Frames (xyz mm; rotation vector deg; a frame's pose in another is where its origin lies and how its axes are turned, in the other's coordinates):
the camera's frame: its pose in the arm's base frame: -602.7 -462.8 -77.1 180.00 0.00 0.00
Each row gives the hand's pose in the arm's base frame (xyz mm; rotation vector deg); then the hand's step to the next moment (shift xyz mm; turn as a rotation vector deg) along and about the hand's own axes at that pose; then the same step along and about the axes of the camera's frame.
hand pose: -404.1 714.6 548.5 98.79 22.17 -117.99
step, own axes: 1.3 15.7 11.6 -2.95 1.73 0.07
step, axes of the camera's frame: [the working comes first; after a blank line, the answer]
step, axes of the arm's base frame: -2.5 -19.3 1.8 1.19 -1.12 3.00

-2.5 19.3 -1.8 1.19 1.12 -3.00
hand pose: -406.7 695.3 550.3 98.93 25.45 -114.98
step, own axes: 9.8 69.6 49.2 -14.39 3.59 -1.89
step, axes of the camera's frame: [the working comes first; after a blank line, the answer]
step, axes of the arm's base frame: -5.4 -85.6 1.8 5.11 -0.21 14.05

-5.4 85.6 -1.8 5.11 0.21 -14.05
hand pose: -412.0 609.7 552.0 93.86 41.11 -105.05
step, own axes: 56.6 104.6 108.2 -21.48 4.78 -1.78
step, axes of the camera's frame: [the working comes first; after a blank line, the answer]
step, axes of the arm's base frame: -3.7 -153.8 -46.8 6.50 -0.67 21.09

-3.7 153.8 46.8 6.50 0.67 -21.09
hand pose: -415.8 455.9 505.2 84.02 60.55 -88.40
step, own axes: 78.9 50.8 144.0 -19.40 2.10 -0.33
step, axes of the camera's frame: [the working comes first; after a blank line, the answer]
step, axes of the arm's base frame: -13.3 -150.7 -81.6 3.34 -0.93 19.21

-13.3 150.7 81.6 3.34 0.93 -19.21
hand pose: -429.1 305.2 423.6 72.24 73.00 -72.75
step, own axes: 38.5 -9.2 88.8 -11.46 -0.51 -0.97
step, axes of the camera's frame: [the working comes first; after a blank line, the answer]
step, axes of the arm's base frame: -16.6 -85.8 -42.7 0.27 0.31 11.50

-16.6 85.8 42.7 0.27 -0.31 -11.50
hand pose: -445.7 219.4 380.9 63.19 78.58 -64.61
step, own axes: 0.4 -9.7 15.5 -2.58 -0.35 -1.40
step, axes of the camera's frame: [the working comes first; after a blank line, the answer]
step, axes of the arm's base frame: -7.4 -16.7 -0.6 -0.34 1.20 2.68

-7.4 16.7 0.6 -0.34 -1.20 -2.68
